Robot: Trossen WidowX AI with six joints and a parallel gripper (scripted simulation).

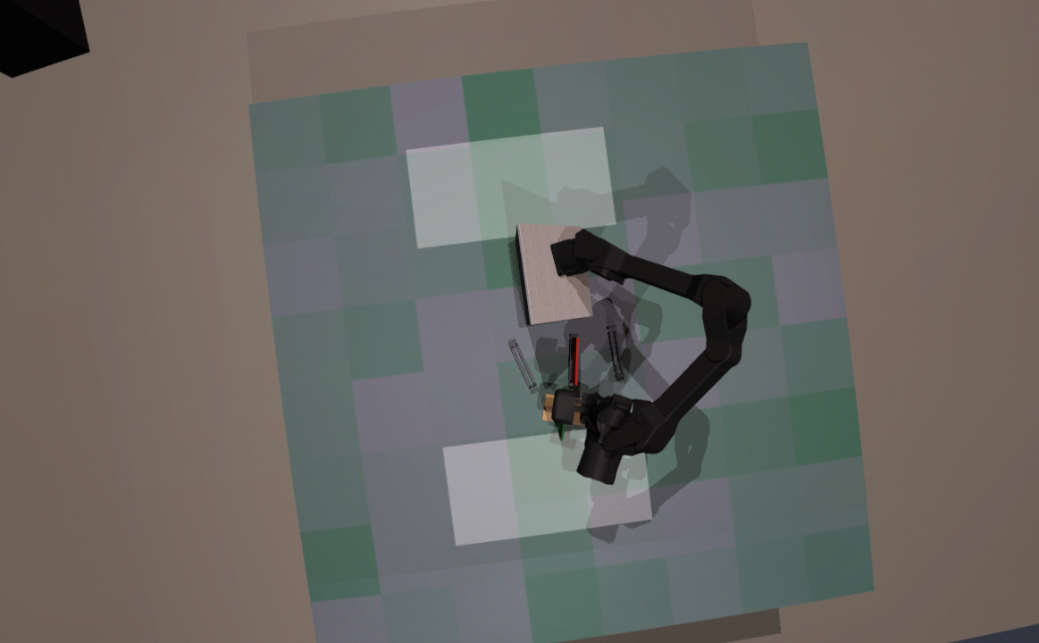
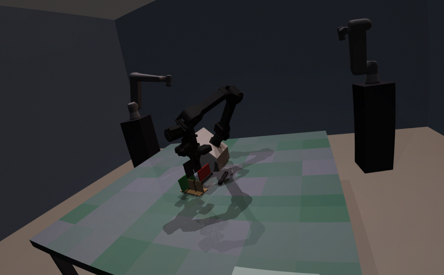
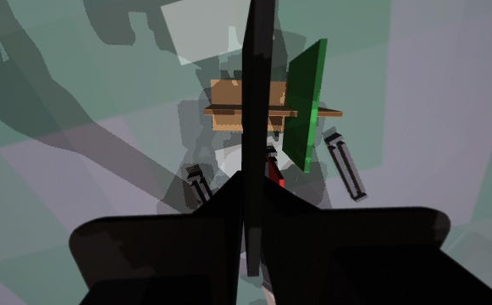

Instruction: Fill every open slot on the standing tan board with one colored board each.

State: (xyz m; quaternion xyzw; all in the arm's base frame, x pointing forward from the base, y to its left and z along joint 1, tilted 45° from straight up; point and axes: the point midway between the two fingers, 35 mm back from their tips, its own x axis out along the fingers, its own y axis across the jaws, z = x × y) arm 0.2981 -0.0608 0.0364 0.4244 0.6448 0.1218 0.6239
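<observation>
Right now the tan board is 20 mm ahead of my gripper tip, 40 mm to the right of it and 100 mm below it. The rest, counted from my gripper tip: red board (90 mm behind, 10 mm to the right, 90 mm below); then green board (10 mm ahead, 60 mm to the right, 80 mm below); then black board (20 mm ahead, 10 mm to the right).
</observation>
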